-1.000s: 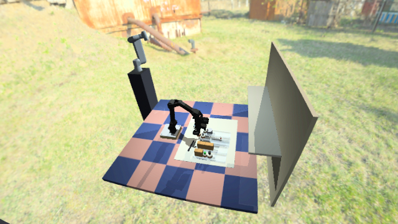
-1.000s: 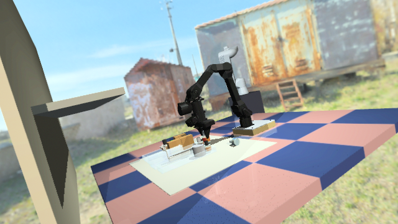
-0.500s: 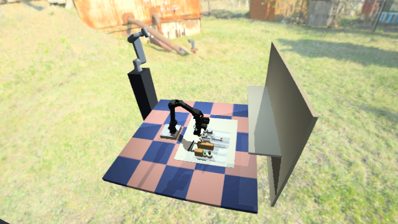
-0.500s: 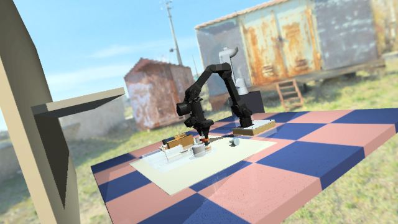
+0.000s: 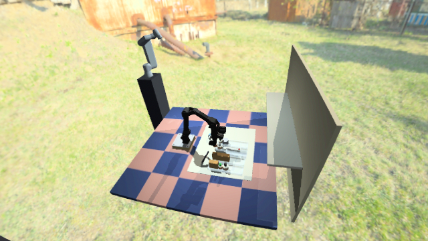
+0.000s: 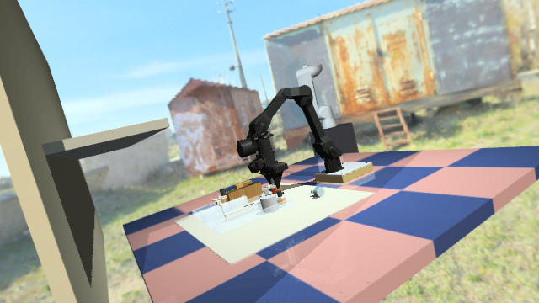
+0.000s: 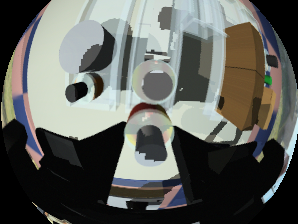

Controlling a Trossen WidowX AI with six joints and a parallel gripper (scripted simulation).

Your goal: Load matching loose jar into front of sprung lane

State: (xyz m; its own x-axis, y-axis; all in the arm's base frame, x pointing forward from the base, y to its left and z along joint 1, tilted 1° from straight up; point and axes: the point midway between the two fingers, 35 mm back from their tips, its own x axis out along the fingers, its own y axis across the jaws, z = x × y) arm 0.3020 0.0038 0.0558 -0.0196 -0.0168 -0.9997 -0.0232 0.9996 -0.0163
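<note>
Right now the clear lane tray is 18 cm ahead of my gripper tip, 4 cm below it and 2 cm to the right of it. Also, from my gripper tip: thin black stick 13 cm to the right, 6 cm behind, 5 cm below; then shelf wall 64 cm ahead, 34 cm above, 6 cm to the left.
</note>
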